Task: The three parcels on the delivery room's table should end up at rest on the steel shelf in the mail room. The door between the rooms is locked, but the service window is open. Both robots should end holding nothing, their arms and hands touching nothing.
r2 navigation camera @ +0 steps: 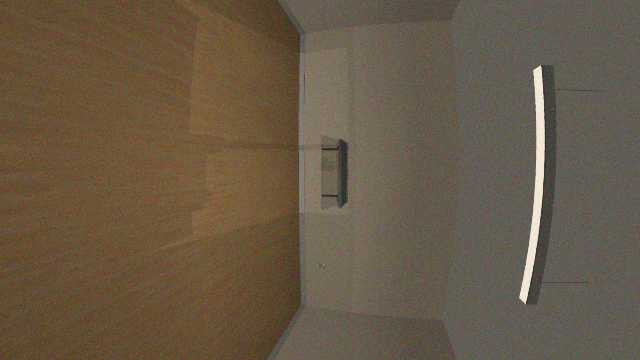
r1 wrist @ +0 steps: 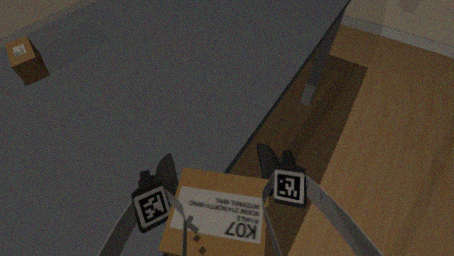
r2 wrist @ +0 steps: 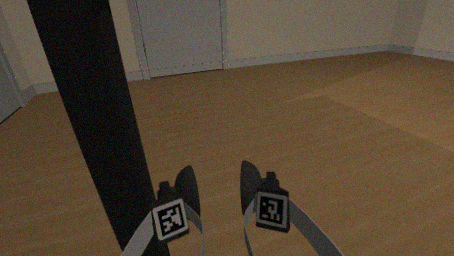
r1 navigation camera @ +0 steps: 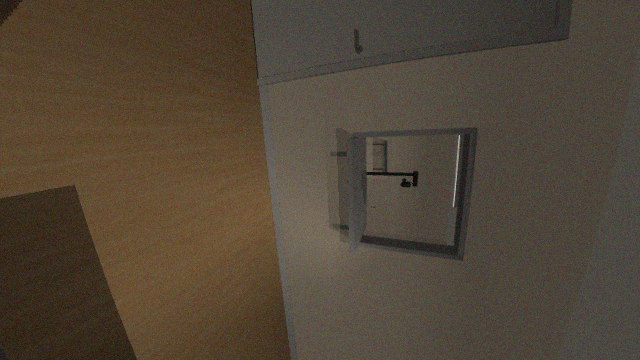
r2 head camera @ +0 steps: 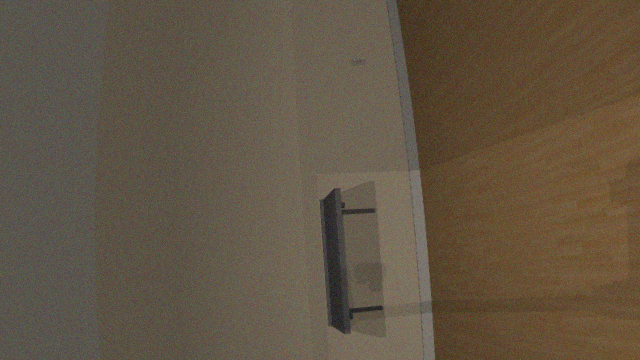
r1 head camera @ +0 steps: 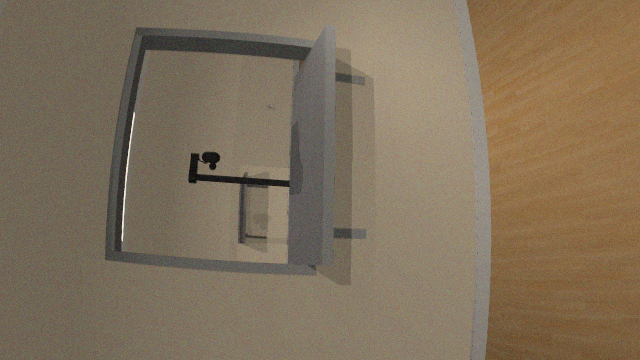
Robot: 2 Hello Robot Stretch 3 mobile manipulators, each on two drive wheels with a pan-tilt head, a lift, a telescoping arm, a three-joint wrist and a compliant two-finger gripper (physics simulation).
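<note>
In the r1 wrist view, r1's gripper (r1 wrist: 218, 166) is shut on the cardboard parcel K07 (r1 wrist: 215, 212), label up, held beside the edge of the grey table (r1 wrist: 160, 100). A second parcel (r1 wrist: 25, 61) stands on the table at far left. The third parcel does not show. r2's gripper (r2 wrist: 219, 186) is open and empty above the floor. The service window's grey frame (r1 head camera: 119, 150) (r1 navigation camera: 466, 195) surrounds an opening, with a ledge (r1 head camera: 312, 150) (r1 navigation camera: 357, 190) at its bottom. The steel shelf (r2 head camera: 336, 260) (r2 navigation camera: 343, 172) is on the mail room wall; no parcel shows on it.
r2's dark mast (r1 head camera: 240, 180) (r1 navigation camera: 392, 173) stands beyond the window; a black mast (r2 wrist: 95, 120) also crosses the r2 wrist view. A grey door (r1 navigation camera: 450, 22) with a handle is beside the window. Another door (r2 wrist: 182, 35) is across the floor from r2's gripper.
</note>
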